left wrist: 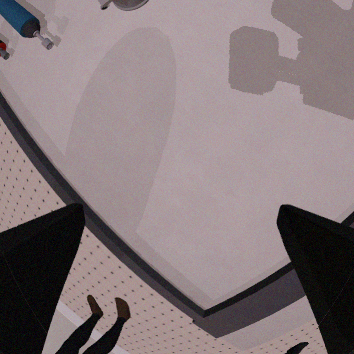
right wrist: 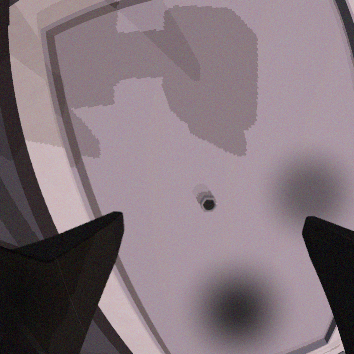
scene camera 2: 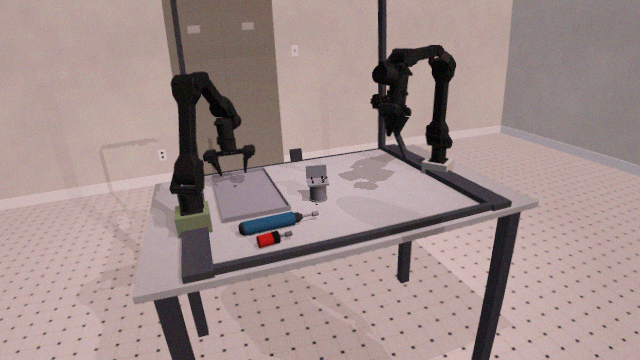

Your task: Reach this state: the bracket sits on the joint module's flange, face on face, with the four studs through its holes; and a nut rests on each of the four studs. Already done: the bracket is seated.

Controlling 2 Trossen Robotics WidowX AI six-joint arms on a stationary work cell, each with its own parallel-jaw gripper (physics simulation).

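Places are measured from the left arm's base along level axes (x right, y ahead, z up), in millimetres.
Pixels of known places: left gripper, fingertip midpoint: (left wrist: 183, 215) (scene camera 2: 392, 136); right gripper, fingertip midpoint: (right wrist: 218, 225) (scene camera 2: 233, 174); left arm's base at its link origin: (scene camera 2: 438, 160); right arm's base at its link origin: (scene camera 2: 191, 209).
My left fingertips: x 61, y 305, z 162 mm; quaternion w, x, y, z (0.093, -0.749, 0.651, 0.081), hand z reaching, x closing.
Note:
For each thing: its top centre in the pictures, then the offset to it from my left fingertips. "pt": a spot on its surface instead.
- joint module at its top centre: (scene camera 2: 317, 178) dz -134, dx +201, dy +149 mm
- module's base at a spot on its surface: (left wrist: 131, 3) pt dz -192, dx +175, dy +138 mm
- nut at its top centre: (right wrist: 208, 204) (scene camera 2: 235, 185) dz -198, dx +535, dy +228 mm
- grey tray at its top centre: (right wrist: 264, 275) (scene camera 2: 246, 188) dz -192, dx +460, dy +240 mm
- blue-handled tool at a spot on its surface: (left wrist: 17, 17) pt dz -167, dx +176, dy +358 mm
- red-handled tool at its top centre: (scene camera 2: 274, 232) dz -174, dx +130, dy +445 mm
- small dark piece at its top centre: (scene camera 2: 316, 201) dz -198, dx +178, dy +189 mm
The grey bracket (scene camera 2: 316, 172) sits on the joint module (scene camera 2: 318, 194) near the table's middle; part of the module's base (left wrist: 131, 3) shows at the left wrist view's top edge. Dark studs show at the bracket's plate; which carry nuts is too small to tell. One nut (scene camera 2: 235, 186) (right wrist: 208, 204) lies on the tray. My right gripper (scene camera 2: 233, 173) (right wrist: 218, 225) is open and empty above the tray, the nut below and between its fingers. My left gripper (scene camera 2: 394, 129) (left wrist: 183, 215) is open and empty, high above the table at the picture's right.
The grey tray (scene camera 2: 250, 197) (right wrist: 75, 152) lies left of the module. A blue-handled tool (scene camera 2: 270, 222) (left wrist: 17, 17) and a red-handled tool (scene camera 2: 268, 239) (left wrist: 2, 46) lie near the front edge. A small dark piece (scene camera 2: 316, 203) lies before the module. Dark rails edge the table.

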